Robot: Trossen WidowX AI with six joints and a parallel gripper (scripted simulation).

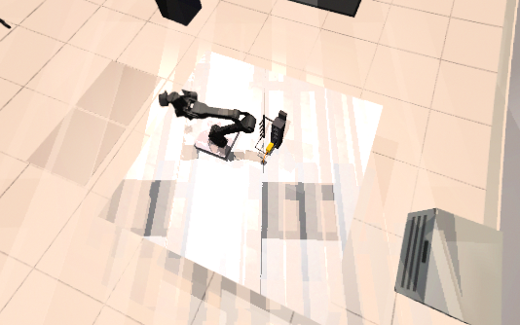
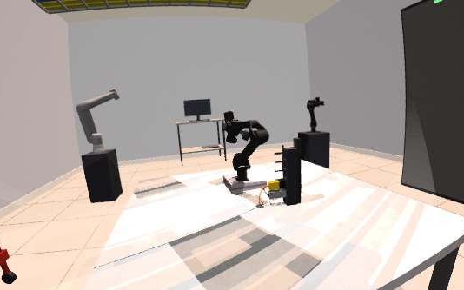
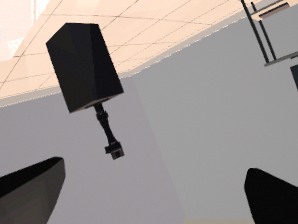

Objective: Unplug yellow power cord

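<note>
Now: the yellow plug 56 cm ahead of my gripper tip, 18 cm below it and 3 cm to the left of it. The rest, counted from my gripper tip: black power strip: 57 cm ahead, 16 cm below, 10 cm to the left.
</note>
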